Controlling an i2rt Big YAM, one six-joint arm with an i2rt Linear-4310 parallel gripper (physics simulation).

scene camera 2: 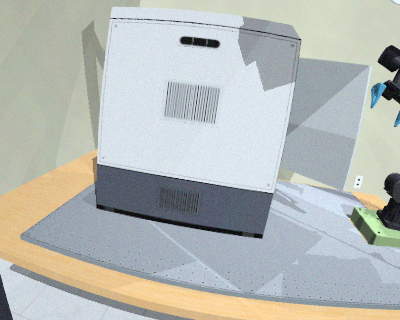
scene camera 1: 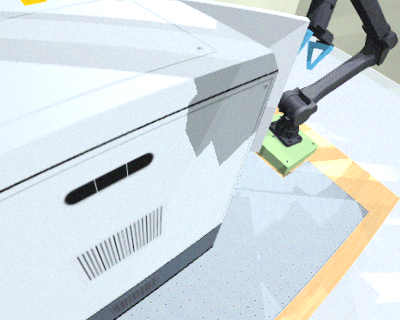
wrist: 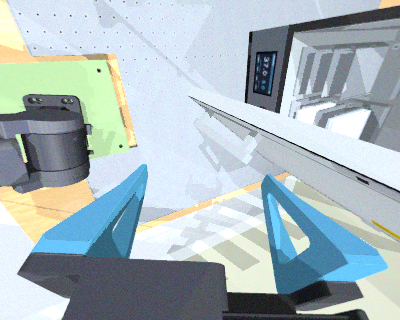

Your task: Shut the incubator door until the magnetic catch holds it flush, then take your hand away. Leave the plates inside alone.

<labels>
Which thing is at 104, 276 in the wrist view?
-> My gripper.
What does my gripper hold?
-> Nothing.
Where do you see an incubator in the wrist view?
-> At 351, 172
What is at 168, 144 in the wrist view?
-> A perforated grey tabletop.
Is my gripper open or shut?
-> Open.
</labels>
